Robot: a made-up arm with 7 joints. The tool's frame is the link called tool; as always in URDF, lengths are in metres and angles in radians. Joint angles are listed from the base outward.
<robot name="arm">
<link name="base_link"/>
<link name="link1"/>
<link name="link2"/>
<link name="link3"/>
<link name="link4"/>
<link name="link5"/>
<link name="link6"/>
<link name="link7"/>
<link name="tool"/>
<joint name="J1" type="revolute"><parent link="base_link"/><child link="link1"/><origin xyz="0.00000 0.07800 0.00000" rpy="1.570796 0.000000 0.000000"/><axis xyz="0 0 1"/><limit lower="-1.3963" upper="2.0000"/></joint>
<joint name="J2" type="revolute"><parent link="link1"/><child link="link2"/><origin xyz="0.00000 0.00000 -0.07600" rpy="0.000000 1.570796 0.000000"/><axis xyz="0 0 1"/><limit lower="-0.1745" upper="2.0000"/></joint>
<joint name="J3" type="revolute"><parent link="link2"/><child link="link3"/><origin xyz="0.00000 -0.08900 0.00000" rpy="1.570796 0.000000 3.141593"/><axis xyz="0 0 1"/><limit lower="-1.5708" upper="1.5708"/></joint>
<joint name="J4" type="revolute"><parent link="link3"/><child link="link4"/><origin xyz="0.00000 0.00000 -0.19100" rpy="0.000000 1.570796 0.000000"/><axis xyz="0 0 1"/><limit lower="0.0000" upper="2.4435"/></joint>
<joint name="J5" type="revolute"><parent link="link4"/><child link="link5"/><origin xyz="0.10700 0.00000 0.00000" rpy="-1.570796 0.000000 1.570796"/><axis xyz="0 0 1"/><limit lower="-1.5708" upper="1.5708"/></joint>
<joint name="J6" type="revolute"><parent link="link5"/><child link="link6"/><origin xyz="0.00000 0.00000 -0.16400" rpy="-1.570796 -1.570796 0.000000"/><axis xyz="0 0 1"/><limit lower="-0.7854" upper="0.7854"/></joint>
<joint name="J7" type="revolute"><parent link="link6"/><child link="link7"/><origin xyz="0.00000 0.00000 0.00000" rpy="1.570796 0.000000 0.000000"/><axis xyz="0 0 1"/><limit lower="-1.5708" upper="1.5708"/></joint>
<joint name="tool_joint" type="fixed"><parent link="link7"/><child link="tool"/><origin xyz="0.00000 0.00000 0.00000" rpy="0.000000 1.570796 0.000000"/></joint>
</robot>
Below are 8 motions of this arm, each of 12 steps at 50 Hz.
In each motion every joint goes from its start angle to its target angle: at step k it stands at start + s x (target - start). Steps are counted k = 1, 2, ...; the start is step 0. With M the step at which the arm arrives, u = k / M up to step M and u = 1 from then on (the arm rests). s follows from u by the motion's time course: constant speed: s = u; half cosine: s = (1 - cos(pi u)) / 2; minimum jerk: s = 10 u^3 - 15 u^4 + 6 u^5.
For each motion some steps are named. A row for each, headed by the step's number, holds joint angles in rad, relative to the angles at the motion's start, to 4 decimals.
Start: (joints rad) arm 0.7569 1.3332 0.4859 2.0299 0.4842 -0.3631 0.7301
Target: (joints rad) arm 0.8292 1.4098 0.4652 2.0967 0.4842 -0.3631 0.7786
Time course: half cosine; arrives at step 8
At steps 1, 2, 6, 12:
1: 0.0028 0.0029 -0.0008 0.0025 0.0000 0.0000 0.0018
2: 0.0106 0.0112 -0.0030 0.0098 0.0000 0.0000 0.0071
6: 0.0617 0.0654 -0.0177 0.0570 0.0000 0.0000 0.0414
12: 0.0723 0.0766 -0.0207 0.0668 0.0000 0.0000 0.0485

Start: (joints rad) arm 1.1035 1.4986 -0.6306 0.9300 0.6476 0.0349 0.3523
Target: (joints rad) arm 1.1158 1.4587 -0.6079 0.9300 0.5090 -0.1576 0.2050
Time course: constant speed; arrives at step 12
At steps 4, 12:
4: 0.0041 -0.0133 0.0076 0.0000 -0.0462 -0.0642 -0.0491
12: 0.0123 -0.0399 0.0227 0.0000 -0.1386 -0.1925 -0.1473

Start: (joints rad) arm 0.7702 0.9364 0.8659 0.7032 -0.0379 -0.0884 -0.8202
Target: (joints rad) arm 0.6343 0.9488 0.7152 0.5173 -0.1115 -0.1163 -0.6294
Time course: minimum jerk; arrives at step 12
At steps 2, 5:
2: -0.0048 0.0004 -0.0053 -0.0066 -0.0026 -0.0010 0.0068
5: -0.0471 0.0043 -0.0522 -0.0644 -0.0255 -0.0097 0.0661

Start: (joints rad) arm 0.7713 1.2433 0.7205 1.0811 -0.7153 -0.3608 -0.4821
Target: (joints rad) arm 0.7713 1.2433 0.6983 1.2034 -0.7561 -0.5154 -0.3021
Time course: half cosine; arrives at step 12
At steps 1, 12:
1: 0.0000 0.0000 -0.0004 0.0021 -0.0007 -0.0026 0.0031
12: 0.0000 0.0000 -0.0222 0.1223 -0.0408 -0.1546 0.1800

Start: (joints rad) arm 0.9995 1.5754 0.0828 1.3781 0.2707 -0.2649 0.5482
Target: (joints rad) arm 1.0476 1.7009 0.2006 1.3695 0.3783 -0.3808 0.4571
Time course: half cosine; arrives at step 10
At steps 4, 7, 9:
4: 0.0166 0.0434 0.0407 -0.0030 0.0372 -0.0400 -0.0315
7: 0.0382 0.0996 0.0935 -0.0068 0.0854 -0.0920 -0.0723
9: 0.0469 0.1224 0.1149 -0.0084 0.1050 -0.1131 -0.0889

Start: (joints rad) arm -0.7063 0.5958 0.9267 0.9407 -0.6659 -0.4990 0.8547
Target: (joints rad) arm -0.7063 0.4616 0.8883 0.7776 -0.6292 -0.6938 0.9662
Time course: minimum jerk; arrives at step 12
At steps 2, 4, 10, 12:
2: 0.0000 -0.0048 -0.0014 -0.0058 0.0013 -0.0069 0.0040
4: 0.0000 -0.0282 -0.0081 -0.0342 0.0077 -0.0409 0.0234
10: 0.0000 -0.1294 -0.0370 -0.1573 0.0354 -0.1879 0.1075
12: 0.0000 -0.1342 -0.0384 -0.1631 0.0367 -0.1948 0.1115

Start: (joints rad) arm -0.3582 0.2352 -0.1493 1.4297 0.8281 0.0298 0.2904
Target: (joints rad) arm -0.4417 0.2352 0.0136 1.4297 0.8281 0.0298 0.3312
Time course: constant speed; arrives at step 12
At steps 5, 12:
5: -0.0348 0.0000 0.0679 0.0000 0.0000 0.0000 0.0170
12: -0.0835 0.0000 0.1629 0.0000 0.0000 0.0000 0.0408

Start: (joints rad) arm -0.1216 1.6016 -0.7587 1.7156 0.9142 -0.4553 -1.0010
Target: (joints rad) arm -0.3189 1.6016 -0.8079 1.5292 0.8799 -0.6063 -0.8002
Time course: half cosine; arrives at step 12
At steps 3, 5, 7, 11, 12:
3: -0.0289 0.0000 -0.0072 -0.0273 -0.0050 -0.0221 0.0294
5: -0.0731 0.0000 -0.0182 -0.0691 -0.0127 -0.0560 0.0744
7: -0.1242 0.0000 -0.0310 -0.1173 -0.0216 -0.0950 0.1264
11: -0.1939 0.0000 -0.0484 -0.1832 -0.0337 -0.1484 0.1974
12: -0.1973 0.0000 -0.0492 -0.1864 -0.0343 -0.1510 0.2008

